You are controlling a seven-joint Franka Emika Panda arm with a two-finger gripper.
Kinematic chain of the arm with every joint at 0, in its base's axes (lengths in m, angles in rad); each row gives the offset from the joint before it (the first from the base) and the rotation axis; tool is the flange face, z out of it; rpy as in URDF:
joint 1: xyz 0 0 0.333 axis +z
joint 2: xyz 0 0 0 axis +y
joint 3: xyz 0 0 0.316 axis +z
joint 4: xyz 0.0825 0 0 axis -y
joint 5: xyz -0.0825 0 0.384 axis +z
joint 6: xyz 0 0 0 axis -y
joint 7: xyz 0.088 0 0 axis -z
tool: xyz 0 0 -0.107 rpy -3.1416 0 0
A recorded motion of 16 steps. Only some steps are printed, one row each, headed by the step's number.
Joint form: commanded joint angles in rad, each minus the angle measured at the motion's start. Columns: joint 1, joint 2, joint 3, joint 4, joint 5, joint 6, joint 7.
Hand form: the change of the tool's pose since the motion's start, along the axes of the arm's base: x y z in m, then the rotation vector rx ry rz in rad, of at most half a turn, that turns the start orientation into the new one. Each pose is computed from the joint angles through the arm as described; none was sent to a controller.
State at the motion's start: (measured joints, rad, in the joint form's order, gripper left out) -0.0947 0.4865 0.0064 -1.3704 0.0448 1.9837 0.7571
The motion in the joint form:
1: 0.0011 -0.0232 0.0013 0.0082 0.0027 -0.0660 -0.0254
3: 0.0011 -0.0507 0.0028 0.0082 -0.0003 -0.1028 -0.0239
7: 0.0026 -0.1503 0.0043 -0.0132 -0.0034 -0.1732 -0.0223
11: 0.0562 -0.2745 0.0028 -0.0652 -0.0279 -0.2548 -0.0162
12: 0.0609 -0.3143 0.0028 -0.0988 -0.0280 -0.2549 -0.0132
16: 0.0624 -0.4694 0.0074 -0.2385 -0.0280 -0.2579 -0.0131
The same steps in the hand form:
1: -0.0081 0.0028 0.0140 0.0040 0.0331 0.0299
3: -0.0154 0.0043 0.0297 0.0030 0.0426 0.0322
7: -0.0411 0.0087 0.0806 -0.0006 0.0351 0.0373
11: -0.0781 0.0434 0.1283 -0.0258 0.0465 0.0884
12: -0.0894 0.0467 0.1369 -0.0265 0.0404 0.0901
16: -0.1366 0.0518 0.1614 -0.0288 0.0281 0.0961

